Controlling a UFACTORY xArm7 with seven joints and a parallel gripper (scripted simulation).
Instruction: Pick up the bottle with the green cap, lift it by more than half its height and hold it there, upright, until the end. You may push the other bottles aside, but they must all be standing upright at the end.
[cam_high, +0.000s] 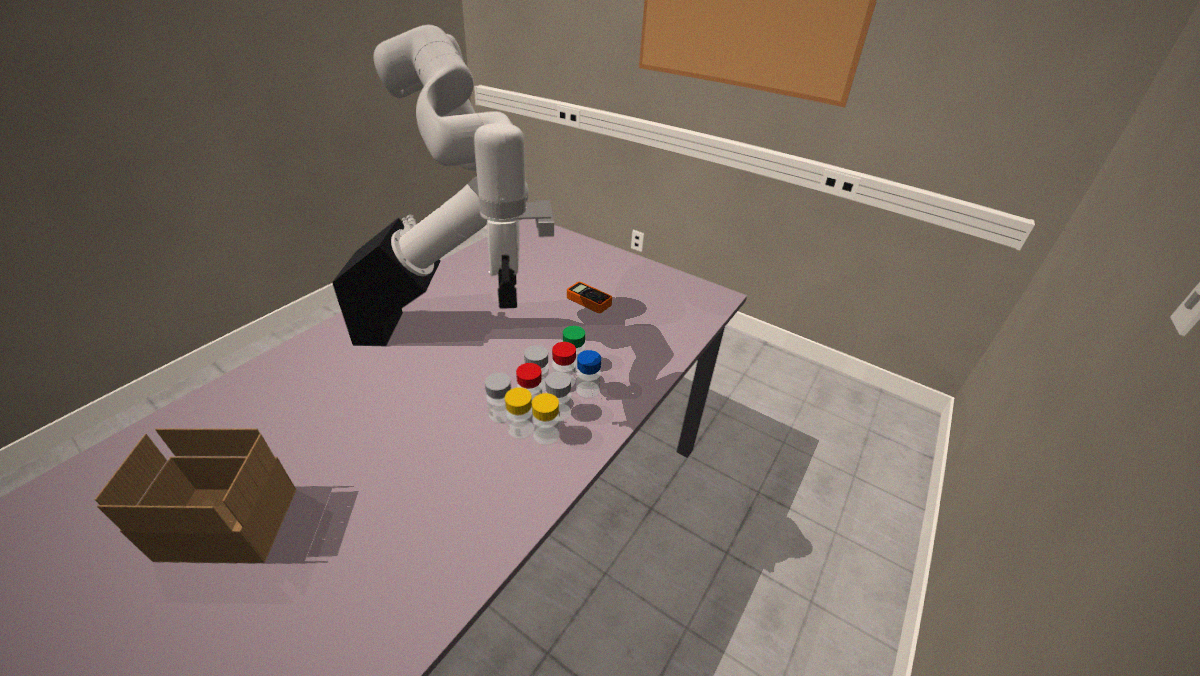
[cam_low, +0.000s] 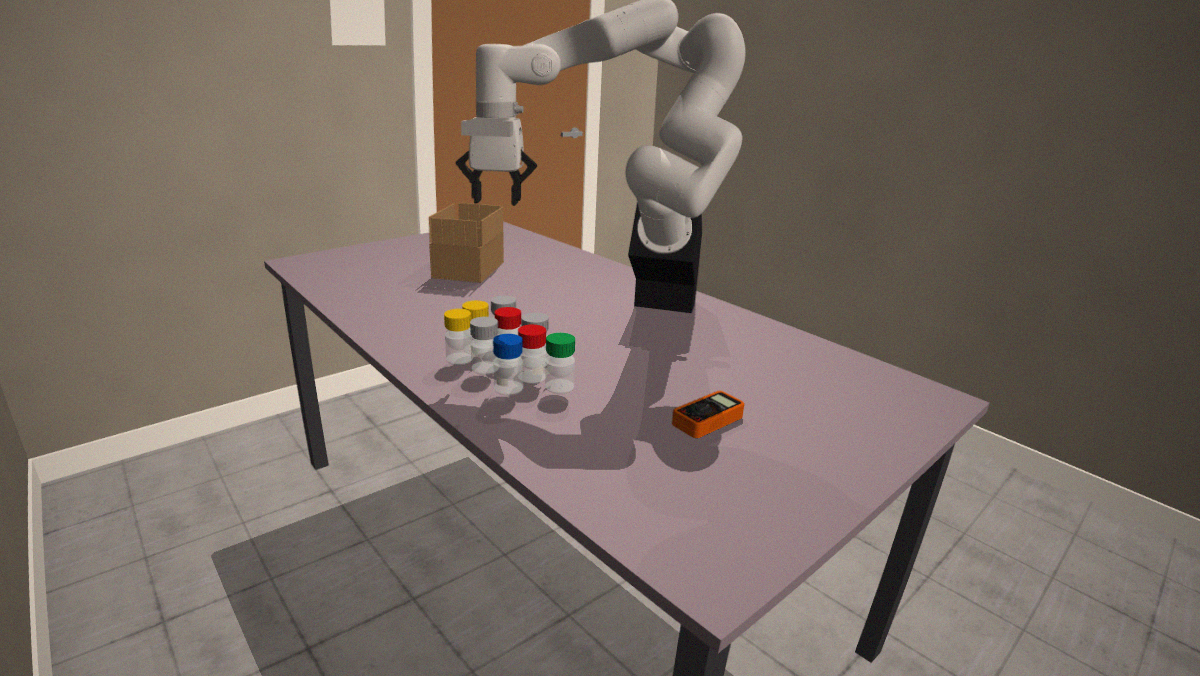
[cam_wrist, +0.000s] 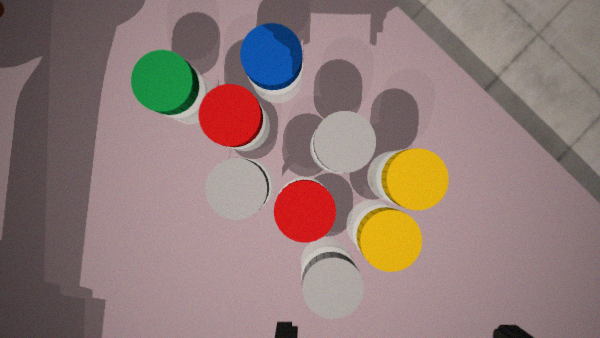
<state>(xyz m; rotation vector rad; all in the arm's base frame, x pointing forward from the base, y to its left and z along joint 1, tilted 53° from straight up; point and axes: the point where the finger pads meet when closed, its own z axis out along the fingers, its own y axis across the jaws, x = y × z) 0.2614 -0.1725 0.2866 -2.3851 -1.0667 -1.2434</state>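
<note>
My gripper is now 70 mm past the green-capped bottle, 200 mm to the right of it and 290 mm above it. The rest, counted from my hand: cardboard box: 50 mm behind, 590 mm to the right, 270 mm below; then blue-capped bottle: 20 mm ahead, 180 mm to the left, 290 mm below; then orange multimeter: 290 mm behind, 390 mm to the left, 320 mm below.
</note>
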